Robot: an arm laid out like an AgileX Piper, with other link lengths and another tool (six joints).
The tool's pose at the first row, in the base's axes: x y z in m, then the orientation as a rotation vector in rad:
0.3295, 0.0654, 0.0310, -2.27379, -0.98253, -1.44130
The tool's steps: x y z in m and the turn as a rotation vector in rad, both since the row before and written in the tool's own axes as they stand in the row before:
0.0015, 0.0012, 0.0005, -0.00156, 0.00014, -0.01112
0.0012, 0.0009, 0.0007, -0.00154, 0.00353, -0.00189
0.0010, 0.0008, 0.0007, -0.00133, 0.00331, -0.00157
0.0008, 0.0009, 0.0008, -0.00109, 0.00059, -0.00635
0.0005, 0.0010, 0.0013, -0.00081, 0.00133, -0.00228
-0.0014, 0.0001, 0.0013, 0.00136, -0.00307, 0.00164
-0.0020, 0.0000, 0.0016, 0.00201, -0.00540, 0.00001
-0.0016, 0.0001, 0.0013, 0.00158, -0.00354, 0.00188
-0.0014, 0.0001, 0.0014, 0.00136, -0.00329, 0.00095
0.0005, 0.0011, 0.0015, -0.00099, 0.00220, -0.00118
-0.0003, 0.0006, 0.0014, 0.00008, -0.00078, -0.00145
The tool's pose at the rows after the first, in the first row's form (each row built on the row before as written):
0.3311, 0.0654, 0.0322, -2.27281, -0.99589, -1.44716
0.3325, 0.0656, 0.0330, -2.27021, -0.99650, -1.45269
0.3338, 0.0658, 0.0337, -2.26772, -0.99687, -1.45770
0.3352, 0.0659, 0.0342, -2.26679, -1.00425, -1.46172
0.3369, 0.0661, 0.0342, -2.26567, -1.00636, -1.46462
0.3375, 0.0662, 0.0324, -2.26795, -1.00584, -1.45980
0.3381, 0.0663, 0.0299, -2.27170, -1.00840, -1.45278
0.3387, 0.0663, 0.0279, -2.27430, -1.00781, -1.44721
0.3394, 0.0664, 0.0260, -2.27664, -1.00823, -1.44244
0.3413, 0.0666, 0.0259, -2.27503, -1.00861, -1.44591
0.3426, 0.0668, 0.0251, -2.27545, -1.01073, -1.44564

